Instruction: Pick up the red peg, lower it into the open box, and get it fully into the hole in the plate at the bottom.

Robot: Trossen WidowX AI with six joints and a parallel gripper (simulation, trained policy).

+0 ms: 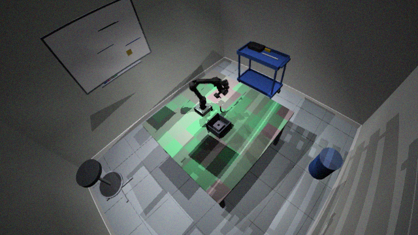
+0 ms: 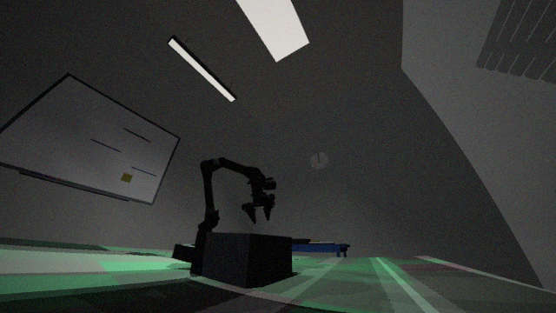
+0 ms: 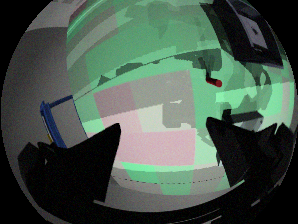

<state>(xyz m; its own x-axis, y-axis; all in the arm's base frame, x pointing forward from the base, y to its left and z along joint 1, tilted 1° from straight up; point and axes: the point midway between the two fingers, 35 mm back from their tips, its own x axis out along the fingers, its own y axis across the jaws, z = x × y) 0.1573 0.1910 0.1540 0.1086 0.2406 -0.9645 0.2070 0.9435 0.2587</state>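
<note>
My gripper tip is now 1 cm short of the red peg, 9 cm to the left of it and 13 cm above it. Also, from my gripper tip: dark box (15 cm ahead, 29 cm to the right, 15 cm below); then pale plate (15 cm ahead, 29 cm to the right, 13 cm below).
</note>
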